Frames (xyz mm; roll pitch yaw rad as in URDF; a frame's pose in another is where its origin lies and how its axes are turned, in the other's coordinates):
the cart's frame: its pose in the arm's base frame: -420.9 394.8 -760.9 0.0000 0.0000 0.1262
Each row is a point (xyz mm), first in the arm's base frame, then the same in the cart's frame.
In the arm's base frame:
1: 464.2 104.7 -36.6
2: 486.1 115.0 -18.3
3: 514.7 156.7 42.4
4: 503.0 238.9 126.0
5: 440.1 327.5 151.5
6: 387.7 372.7 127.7
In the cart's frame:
1: 841.5 -399.2 724.3
2: 864.6 -391.7 742.6
3: 898.2 -354.0 803.3
4: 896.9 -270.9 886.9
5: 845.7 -175.1 912.4
6: 799.4 -123.7 888.6

